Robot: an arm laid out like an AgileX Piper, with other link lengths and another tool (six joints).
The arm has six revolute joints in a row. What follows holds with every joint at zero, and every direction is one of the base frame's.
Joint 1 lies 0.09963 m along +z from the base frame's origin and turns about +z.
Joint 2 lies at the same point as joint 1 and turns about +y.
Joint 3 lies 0.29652 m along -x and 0.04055 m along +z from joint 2 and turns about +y.
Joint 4 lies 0.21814 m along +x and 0.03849 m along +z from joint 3 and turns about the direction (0.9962, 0, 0.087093).
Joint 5 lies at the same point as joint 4 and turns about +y.
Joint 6 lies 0.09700 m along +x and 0.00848 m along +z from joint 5 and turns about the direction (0.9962, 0, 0.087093).
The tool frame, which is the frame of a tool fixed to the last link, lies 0.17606 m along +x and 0.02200 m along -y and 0.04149 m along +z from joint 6; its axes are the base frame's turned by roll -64.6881, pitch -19.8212 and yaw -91.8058 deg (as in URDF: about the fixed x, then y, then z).
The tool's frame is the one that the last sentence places.
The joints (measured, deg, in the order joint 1, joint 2, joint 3, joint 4, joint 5, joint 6), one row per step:
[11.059, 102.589, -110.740, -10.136, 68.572, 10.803]
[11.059, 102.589, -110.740, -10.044, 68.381, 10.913]
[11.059, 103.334, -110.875, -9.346, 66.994, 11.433]
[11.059, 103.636, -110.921, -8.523, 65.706, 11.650]
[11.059, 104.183, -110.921, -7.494, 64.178, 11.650]
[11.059, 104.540, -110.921, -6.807, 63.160, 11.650]
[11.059, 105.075, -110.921, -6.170, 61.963, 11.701]
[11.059, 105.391, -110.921, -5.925, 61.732, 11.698]
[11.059, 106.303, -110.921, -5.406, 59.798, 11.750]
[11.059, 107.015, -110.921, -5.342, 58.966, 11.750]
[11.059, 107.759, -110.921, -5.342, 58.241, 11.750]
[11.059, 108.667, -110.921, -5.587, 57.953, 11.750]
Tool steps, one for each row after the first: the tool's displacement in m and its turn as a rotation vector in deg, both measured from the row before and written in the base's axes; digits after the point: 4 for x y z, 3 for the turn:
[0.0006, 0.0005, 0.0004, 0.181, -0.174, -0.035]
[0.0066, 0.0046, -0.0022, 1.070, -0.645, -0.036]
[0.0049, 0.0048, 0.0007, 1.072, -0.857, 0.199]
[0.0061, 0.0060, -0.0010, 1.130, -0.764, 0.422]
[0.0040, 0.0039, -0.0006, 0.761, -0.517, 0.262]
[0.0050, 0.0039, -0.0015, 0.745, -0.526, 0.216]
[0.0014, 0.0013, -0.0023, 0.213, 0.130, 0.072]
[0.0083, 0.0042, -0.0024, 0.696, -0.900, 0.239]
[0.0044, 0.0013, -0.0039, 0.072, -0.104, 0.087]
[0.0041, 0.0010, -0.0045, -0.014, 0.020, 0.067]
[0.0030, -0.0003, -0.0074, -0.361, 0.562, -0.006]

